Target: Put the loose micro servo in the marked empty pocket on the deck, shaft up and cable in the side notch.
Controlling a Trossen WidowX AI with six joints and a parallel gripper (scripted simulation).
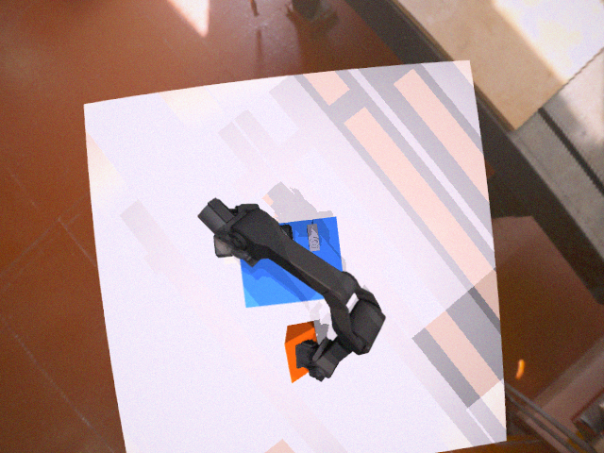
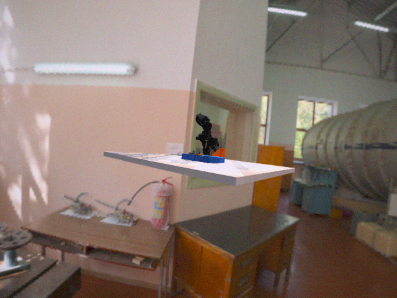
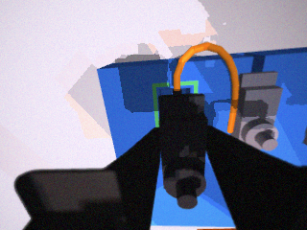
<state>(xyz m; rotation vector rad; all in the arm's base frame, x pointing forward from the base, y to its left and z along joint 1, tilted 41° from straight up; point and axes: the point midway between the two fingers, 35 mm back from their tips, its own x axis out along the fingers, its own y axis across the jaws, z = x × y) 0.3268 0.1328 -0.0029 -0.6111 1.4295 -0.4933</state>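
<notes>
The blue deck is 12 cm behind my gripper tip, 8 cm to the right of it and 8 cm below it.
</notes>
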